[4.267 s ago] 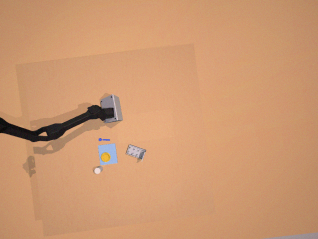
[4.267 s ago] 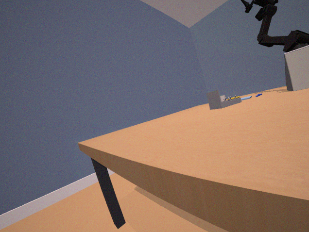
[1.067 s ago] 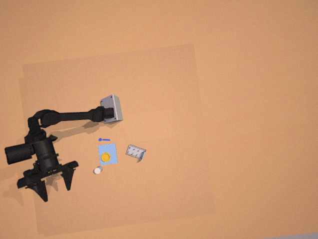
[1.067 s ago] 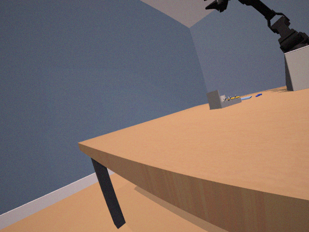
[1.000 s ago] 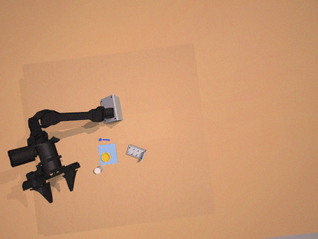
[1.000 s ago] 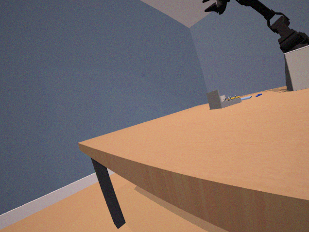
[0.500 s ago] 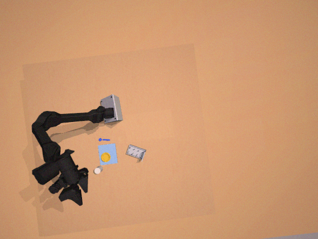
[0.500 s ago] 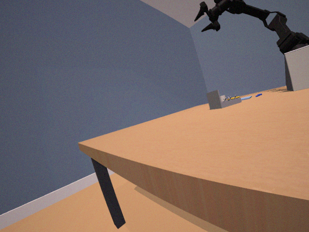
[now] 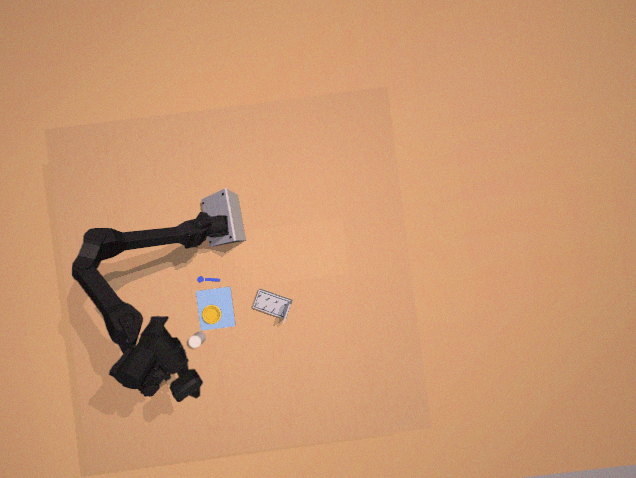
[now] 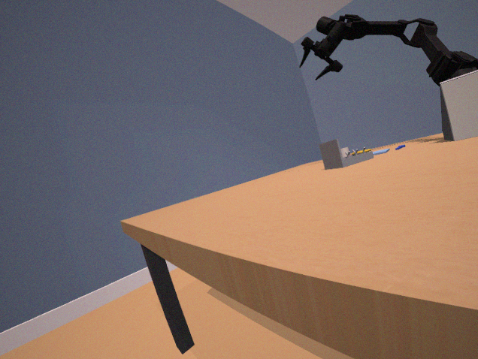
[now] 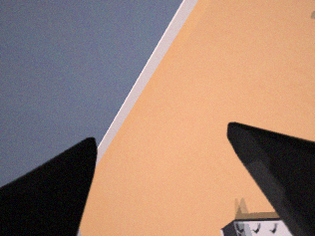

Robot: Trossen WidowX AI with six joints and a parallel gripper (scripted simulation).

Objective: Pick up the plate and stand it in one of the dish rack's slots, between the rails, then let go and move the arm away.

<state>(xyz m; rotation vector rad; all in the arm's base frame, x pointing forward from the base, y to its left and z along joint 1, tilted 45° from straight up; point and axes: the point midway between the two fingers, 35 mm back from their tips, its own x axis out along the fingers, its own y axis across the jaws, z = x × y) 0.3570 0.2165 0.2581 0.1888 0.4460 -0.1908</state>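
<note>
My gripper tip is 37 cm above the yellow plate, 10 cm past it and 7 cm to the left of it. Round my gripper tip: grey dish rack (36 cm below, 16 cm to the left, 13 cm behind); small blue spoon (38 cm below, 23 cm behind, 9 cm to the right); white cup (36 cm below, 12 cm to the right, 1 cm behind).
</note>
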